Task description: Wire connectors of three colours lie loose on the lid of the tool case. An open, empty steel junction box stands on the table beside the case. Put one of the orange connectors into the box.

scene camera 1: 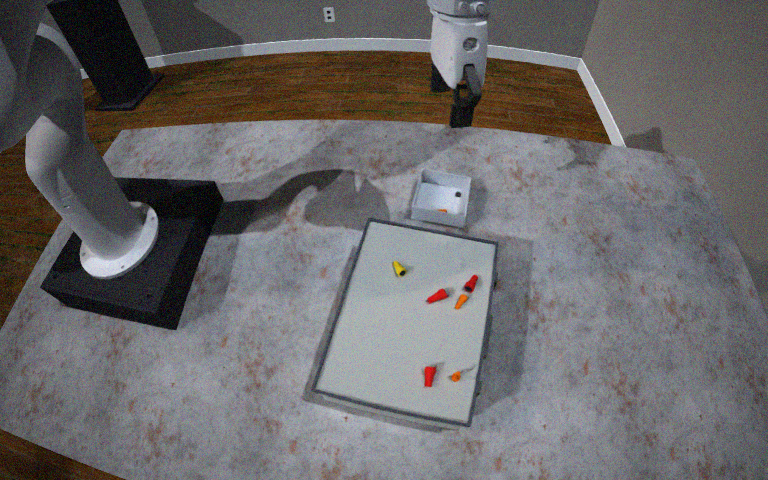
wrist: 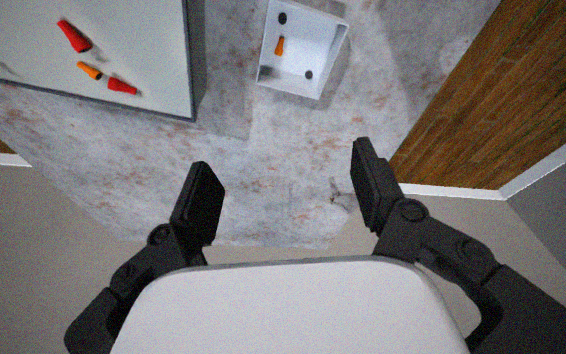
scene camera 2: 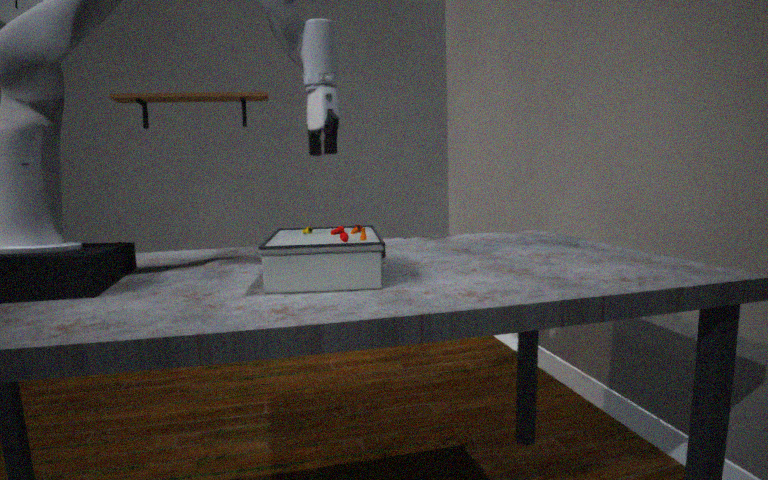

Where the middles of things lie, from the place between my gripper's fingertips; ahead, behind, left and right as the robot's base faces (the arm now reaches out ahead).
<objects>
Now: the steel junction box (scene camera 1: pixel 436 190) 2 cm to the left of my hand and 24 cm below it. From my hand the other things lie so: tool case (scene camera 1: pixel 385 332) 1 cm behind, 26 cm to the right, 21 cm below.
</objects>
